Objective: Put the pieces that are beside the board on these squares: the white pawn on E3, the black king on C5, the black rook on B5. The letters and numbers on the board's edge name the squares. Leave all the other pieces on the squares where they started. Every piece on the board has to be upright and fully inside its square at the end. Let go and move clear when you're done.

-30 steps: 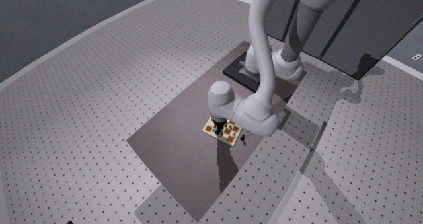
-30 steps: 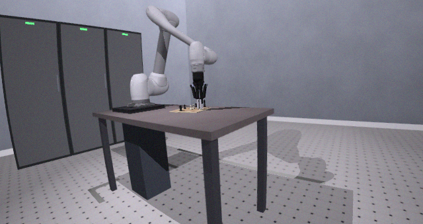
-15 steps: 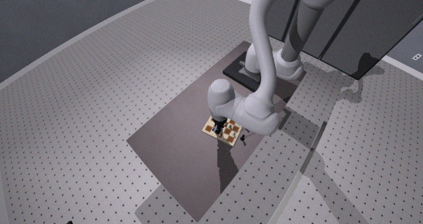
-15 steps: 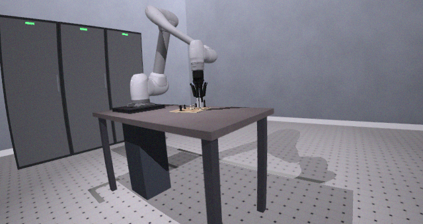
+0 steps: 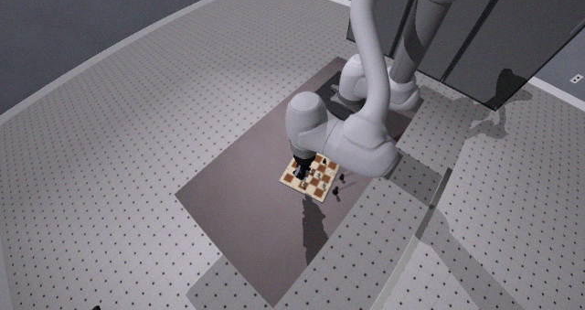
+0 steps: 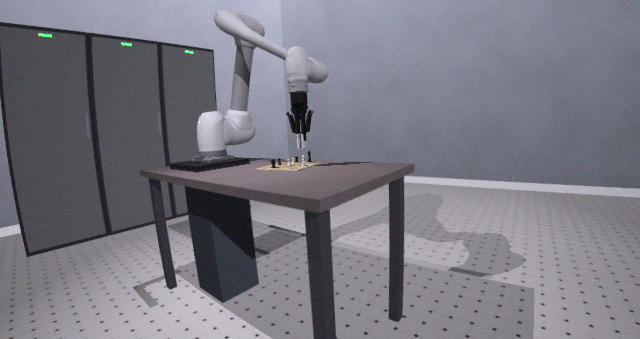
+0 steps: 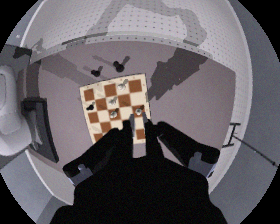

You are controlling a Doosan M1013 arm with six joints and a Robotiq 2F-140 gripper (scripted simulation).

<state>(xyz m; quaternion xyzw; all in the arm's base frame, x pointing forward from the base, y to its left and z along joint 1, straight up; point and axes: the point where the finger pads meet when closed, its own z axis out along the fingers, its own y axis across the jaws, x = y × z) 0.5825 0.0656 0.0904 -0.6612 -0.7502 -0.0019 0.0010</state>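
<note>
My hand is 60 mm past the black chess piece, 130 mm to the right of it and 90 mm above it. From my hand the other things lie so: chessboard: 80 mm behind, 10 mm to the right, 120 mm below.
</note>
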